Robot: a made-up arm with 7 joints. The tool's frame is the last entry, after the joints.
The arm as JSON. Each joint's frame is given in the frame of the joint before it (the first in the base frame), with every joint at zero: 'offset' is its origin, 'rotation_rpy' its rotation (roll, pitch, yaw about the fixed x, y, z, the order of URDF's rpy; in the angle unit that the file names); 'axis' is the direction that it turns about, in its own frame. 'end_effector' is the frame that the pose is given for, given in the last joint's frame.
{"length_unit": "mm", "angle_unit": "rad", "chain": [
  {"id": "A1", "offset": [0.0, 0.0, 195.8], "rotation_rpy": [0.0, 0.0, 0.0], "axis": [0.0, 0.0, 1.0]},
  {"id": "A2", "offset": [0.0, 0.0, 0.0], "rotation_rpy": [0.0, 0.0, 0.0], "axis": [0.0, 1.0, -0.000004]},
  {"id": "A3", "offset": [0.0, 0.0, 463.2], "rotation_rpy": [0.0, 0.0, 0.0], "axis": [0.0, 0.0, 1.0]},
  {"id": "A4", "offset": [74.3, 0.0, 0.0], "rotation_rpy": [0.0, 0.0, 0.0], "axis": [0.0, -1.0, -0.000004]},
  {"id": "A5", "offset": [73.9, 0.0, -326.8], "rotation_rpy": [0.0, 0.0, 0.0], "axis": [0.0, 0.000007, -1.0]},
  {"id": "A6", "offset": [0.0, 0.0, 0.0], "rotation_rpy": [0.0, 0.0, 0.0], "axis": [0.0, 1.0, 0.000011]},
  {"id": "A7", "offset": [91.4, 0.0, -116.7], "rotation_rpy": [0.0, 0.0, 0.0], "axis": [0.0, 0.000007, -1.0]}
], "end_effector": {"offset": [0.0, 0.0, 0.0], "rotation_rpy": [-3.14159, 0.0, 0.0]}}
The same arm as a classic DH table. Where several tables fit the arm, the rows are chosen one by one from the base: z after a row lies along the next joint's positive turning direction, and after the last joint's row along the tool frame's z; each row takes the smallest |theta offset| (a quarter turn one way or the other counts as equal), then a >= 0, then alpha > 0; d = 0 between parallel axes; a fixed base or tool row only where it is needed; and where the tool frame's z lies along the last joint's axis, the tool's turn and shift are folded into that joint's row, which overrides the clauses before.
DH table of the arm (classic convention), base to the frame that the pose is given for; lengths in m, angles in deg. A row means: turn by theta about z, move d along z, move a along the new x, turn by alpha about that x. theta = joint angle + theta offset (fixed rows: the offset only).
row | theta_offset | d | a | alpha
A1 | 0 | 0.1958 | 0 | -90
A2 | 0 | 0 | 0 | 90
A3 | 0 | 0.4632 | 0.0743 | 90
A4 | 0 | 0 | 0.0739 | 90
A5 | 0 | 0.3268 | 0 | 90
A6 | 0 | 0 | 0.0914 | -90
A7 | 0 | 0.1167 | 0 | 0

